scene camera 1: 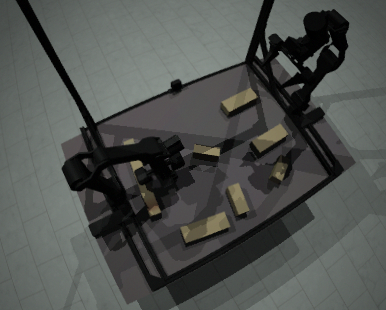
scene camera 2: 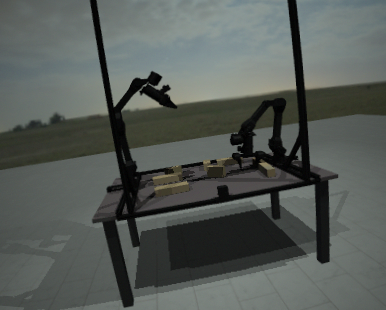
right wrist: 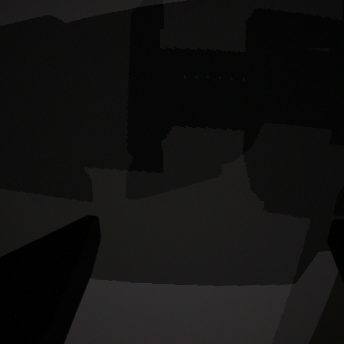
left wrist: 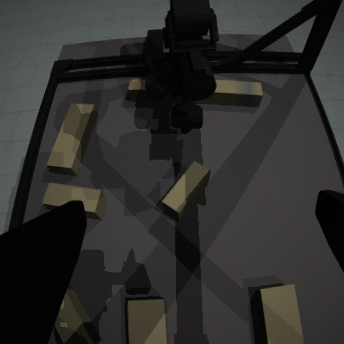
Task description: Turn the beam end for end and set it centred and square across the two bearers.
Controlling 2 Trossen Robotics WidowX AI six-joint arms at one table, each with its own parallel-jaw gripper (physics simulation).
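Places are measured from the left arm's base along level axes (x ahead, y left, z up), in centimetres.
Pixels of known places: left gripper, fingertip midpoint: [scene camera 1: 270, 77] [scene camera 2: 176, 108] [left wrist: 202, 207]; right gripper, fingertip midpoint: [scene camera 2: 248, 168] [right wrist: 218, 230]; left arm's base at its link origin: [scene camera 1: 293, 110]; right arm's base at its link origin: [scene camera 1: 116, 198] [scene camera 2: 279, 162].
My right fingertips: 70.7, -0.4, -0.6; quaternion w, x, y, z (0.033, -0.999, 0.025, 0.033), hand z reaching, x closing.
Observation:
For each thing: its top centre in the pictures, then the offset to it from my right fingertips, as dx, dy, dz. "spot": a spot on its surface instead.
- long wooden beam at its top centre: [left wrist: 194, 84] [scene camera 1: 140, 175] [scene camera 2: 262, 162] +8.1, -3.0, +3.1
- short block at its top centre: [left wrist: 186, 185] [scene camera 1: 206, 149] [scene camera 2: 215, 166] -19.9, +0.3, +5.0
- shorter block at its top centre: [left wrist: 70, 196] [scene camera 1: 238, 198] -21.0, +23.3, +3.7
- shadowed block at its top centre: [left wrist: 66, 321] [scene camera 1: 281, 167] [scene camera 2: 172, 167] -44.3, +21.4, +3.7
- dark frame with posts, surface spot: [scene camera 1: 55, 65] spot: +18.5, -33.7, +43.0
The long wooden beam [scene camera 1: 151, 200] [scene camera 2: 267, 170] [left wrist: 237, 93] lies flat on the table near the right arm's base, partly hidden by that arm. It has a reddish patch near one end and a bluish band near the other. Two parallel blocks, one [scene camera 1: 239, 102] [left wrist: 281, 315] and another [scene camera 1: 269, 140] [left wrist: 146, 320], lie near the left arm; which blocks are the bearers I cannot tell. My right gripper [scene camera 2: 249, 162] [right wrist: 218, 230] is open and empty, low over the table between the beam and a short block [scene camera 1: 206, 151] [left wrist: 186, 190]. My left gripper [scene camera 2: 172, 106] [left wrist: 202, 207] is open and empty, high above the table.
A block [scene camera 1: 205, 228] [left wrist: 72, 140] and a shorter block [scene camera 1: 237, 200] [left wrist: 72, 196] lie along one long edge. A shadowed block [scene camera 1: 278, 170] lies near the left arm. A dark frame with posts [scene camera 1: 55, 65] [scene camera 2: 300, 90] borders the table.

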